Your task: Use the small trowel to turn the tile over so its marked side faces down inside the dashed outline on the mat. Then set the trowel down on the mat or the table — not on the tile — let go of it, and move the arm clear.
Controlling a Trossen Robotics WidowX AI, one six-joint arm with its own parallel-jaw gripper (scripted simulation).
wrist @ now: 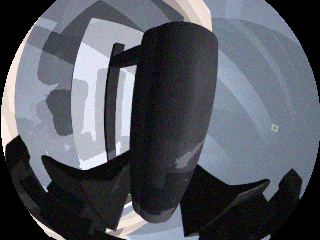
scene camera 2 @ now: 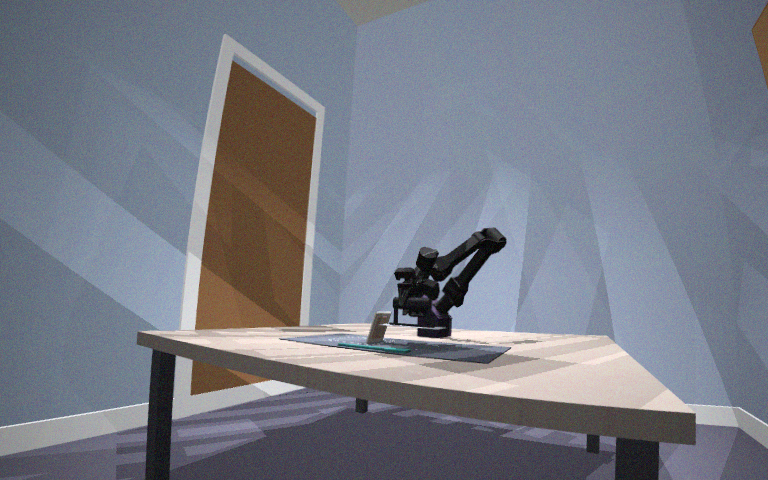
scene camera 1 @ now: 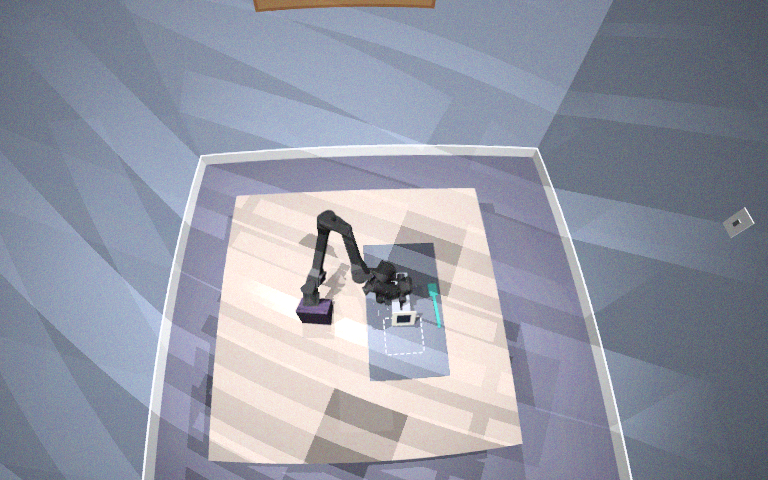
Path:
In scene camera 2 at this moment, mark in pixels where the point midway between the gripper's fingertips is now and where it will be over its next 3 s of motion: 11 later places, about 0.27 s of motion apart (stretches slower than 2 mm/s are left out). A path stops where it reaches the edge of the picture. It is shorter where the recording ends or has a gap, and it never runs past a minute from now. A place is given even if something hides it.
My gripper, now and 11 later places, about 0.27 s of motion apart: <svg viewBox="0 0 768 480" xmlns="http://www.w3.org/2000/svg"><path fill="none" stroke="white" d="M402 310L398 311L395 311L400 309L409 304L413 302L414 301L414 301L414 302L416 307L419 313L422 318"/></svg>

